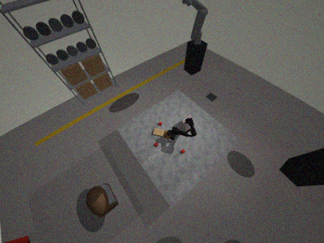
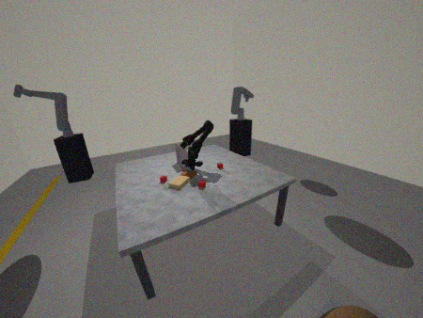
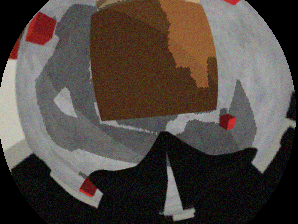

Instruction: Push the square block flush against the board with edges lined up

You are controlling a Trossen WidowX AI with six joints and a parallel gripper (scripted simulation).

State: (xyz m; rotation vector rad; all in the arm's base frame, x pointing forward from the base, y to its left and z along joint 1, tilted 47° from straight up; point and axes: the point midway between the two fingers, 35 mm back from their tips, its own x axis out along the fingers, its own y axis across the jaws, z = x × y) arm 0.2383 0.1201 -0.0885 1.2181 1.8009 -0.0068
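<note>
Right now the square block is 60 mm to the right of my gripper tip, 60 mm ahead of it and 10 mm above it. Also, from my gripper tip: tan board: 160 mm to the right, 150 mm ahead, 10 mm above.
</note>
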